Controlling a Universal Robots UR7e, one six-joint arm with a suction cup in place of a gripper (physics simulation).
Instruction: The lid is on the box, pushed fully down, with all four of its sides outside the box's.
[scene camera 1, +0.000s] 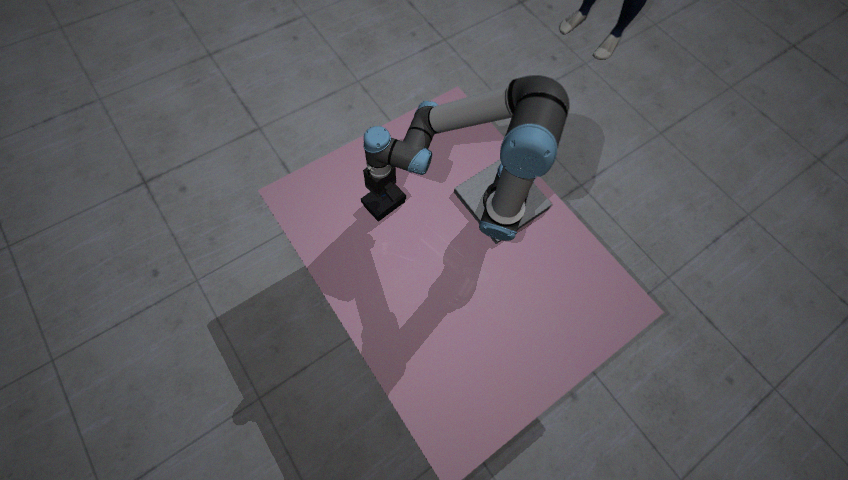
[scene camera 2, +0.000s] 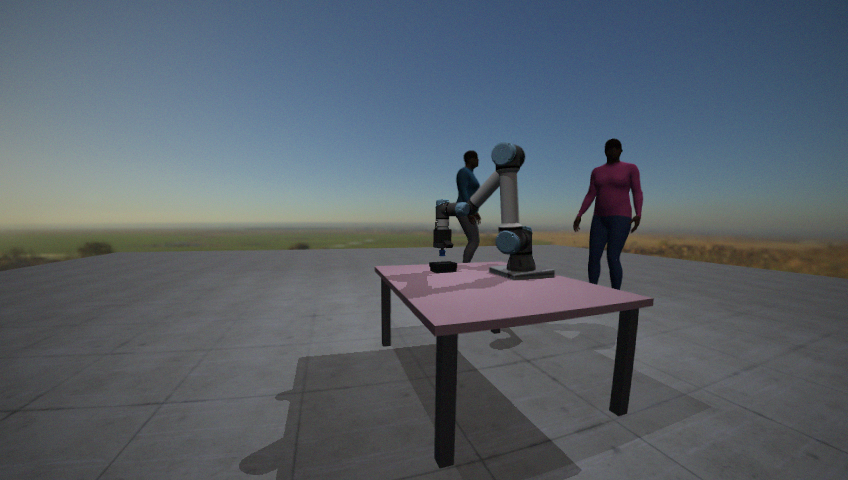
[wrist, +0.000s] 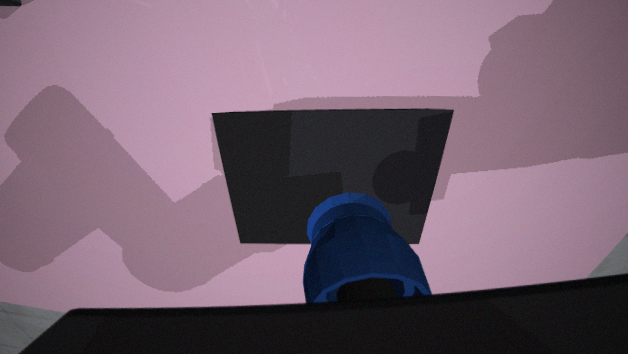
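Pixels of known places: hand, its tool point: (scene camera 2: 442, 255) (wrist: 349, 230); arm's base, origin of its link: (scene camera 2: 521, 269).
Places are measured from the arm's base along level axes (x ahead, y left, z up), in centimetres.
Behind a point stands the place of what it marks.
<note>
The black lid (scene camera 1: 379, 208) @(x 38.5, y -22.4, z 1.5 cm) (scene camera 2: 443, 265) @(x 36.5, y -20.6, z 0.6 cm) (wrist: 320, 145) @(x 34.0, y -22.8, z 1.5 cm) lies level on top of the box, near the table's far left corner in the second scene view. Lid and box look like one low dark block there. In the wrist view the lid's flat top hides the box, with no box wall showing past its edges. How far down the lid sits and whether all four sides are outside the box's are too small and dark to tell. My gripper's blue suction cup (scene camera 2: 442, 252) (wrist: 349, 210) is open, holds nothing and hangs over the lid with a visible gap.
The pink table (scene camera 1: 535, 309) @(x 15.8, y 36.0, z -3.5 cm) (scene camera 2: 535, 303) @(x 29.4, y 49.8, z -3.5 cm) (wrist: 200, 50) @(x 24.6, y -17.4, z -3.5 cm) carries the arm's grey base plate (scene camera 1: 470, 189) @(x 6.7, y -10.9, z -0.2 cm) (scene camera 2: 535, 274) @(x -1.3, y 10.6, z -1.3 cm) right of the block. A person in a magenta top (scene camera 2: 615, 190) and one in a blue top (scene camera 2: 467, 181) stand behind the table. Arm shadows cross the table.
</note>
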